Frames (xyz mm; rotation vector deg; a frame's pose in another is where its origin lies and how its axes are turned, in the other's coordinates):
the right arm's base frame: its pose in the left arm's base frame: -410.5 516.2 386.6 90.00 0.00 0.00
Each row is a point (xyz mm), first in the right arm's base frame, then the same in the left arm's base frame.
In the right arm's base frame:
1: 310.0 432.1 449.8
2: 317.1 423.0 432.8
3: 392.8 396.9 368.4
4: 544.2 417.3 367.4
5: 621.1 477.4 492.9
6: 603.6 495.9 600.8
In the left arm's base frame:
1: -100.5 66.4 818.7
2: -93.4 83.4 809.6
3: -17.7 147.8 783.5
4: 133.7 148.8 803.9
5: 210.6 23.3 864.0
6: 193.1 -84.6 882.5

